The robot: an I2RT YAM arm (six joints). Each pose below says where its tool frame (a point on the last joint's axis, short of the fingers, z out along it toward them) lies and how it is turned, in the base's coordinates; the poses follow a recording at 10 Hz.
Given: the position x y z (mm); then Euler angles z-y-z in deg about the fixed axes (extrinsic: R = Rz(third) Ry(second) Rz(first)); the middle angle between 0 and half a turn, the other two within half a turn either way.
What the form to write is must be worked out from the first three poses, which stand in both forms.
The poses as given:
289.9, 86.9, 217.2, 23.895, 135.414, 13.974
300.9, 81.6, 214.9, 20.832, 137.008, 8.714
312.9, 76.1, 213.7, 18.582, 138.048, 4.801
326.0, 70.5, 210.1, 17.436, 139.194, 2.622
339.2, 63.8, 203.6, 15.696, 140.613, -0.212
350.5, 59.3, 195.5, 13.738, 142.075, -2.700
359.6, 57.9, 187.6, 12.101, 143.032, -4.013
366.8, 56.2, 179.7, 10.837, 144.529, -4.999
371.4, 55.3, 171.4, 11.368, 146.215, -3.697
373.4, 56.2, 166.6, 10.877, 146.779, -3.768
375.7, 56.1, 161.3, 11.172, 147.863, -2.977
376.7, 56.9, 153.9, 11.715, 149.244, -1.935
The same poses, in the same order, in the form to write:
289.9, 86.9, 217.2, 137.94, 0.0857, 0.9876, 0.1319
300.9, 81.6, 214.9, 138.50, 0.1050, 0.9894, 0.0999
312.9, 76.1, 213.7, 138.96, 0.1196, 0.9898, 0.0775
326.0, 70.5, 210.1, 139.84, 0.1286, 0.9896, 0.0646
339.2, 63.8, 203.6, 140.99, 0.1382, 0.9892, 0.0482
350.5, 59.3, 195.5, 142.26, 0.1429, 0.9892, 0.0330
359.6, 57.9, 187.6, 143.13, 0.1401, 0.9899, 0.0236
366.8, 56.2, 179.7, 144.58, 0.1377, 0.9903, 0.0163
371.4, 55.3, 171.4, 146.29, 0.1311, 0.9912, 0.0203
373.4, 56.2, 166.6, 146.84, 0.1274, 0.9917, 0.0185
375.7, 56.1, 161.3, 147.95, 0.1231, 0.9922, 0.0206
376.7, 56.9, 153.9, 149.36, 0.1188, 0.9926, 0.0234

